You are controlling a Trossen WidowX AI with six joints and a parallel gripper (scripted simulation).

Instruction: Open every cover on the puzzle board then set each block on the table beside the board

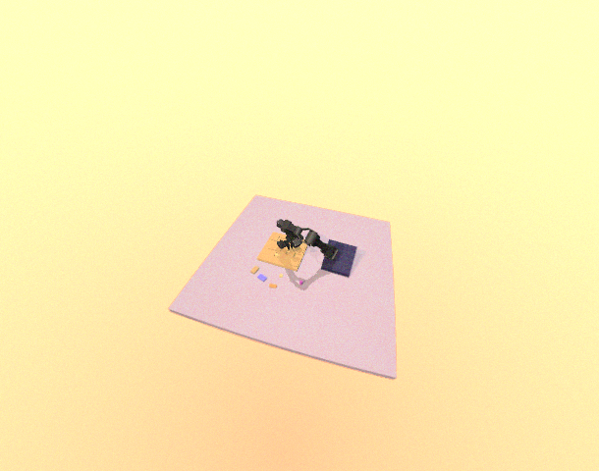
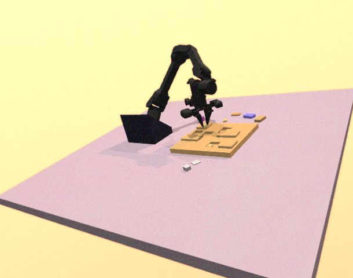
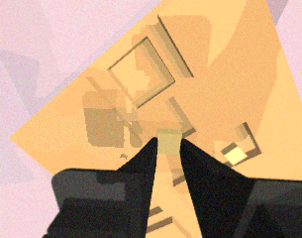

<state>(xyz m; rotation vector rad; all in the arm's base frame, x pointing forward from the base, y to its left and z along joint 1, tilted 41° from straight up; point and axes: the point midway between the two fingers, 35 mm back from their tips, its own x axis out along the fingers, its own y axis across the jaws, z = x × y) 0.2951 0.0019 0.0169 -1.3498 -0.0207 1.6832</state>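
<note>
My gripper tip is now 140 mm past the magenta block, 220 mm to the right of it and 50 mm above it. From my gripper tip the other things lie so: blue block 110 mm ahead, 260 mm to the left, 50 mm below; then grey cube 60 mm ahead, 290 mm to the right, 50 mm below.
</note>
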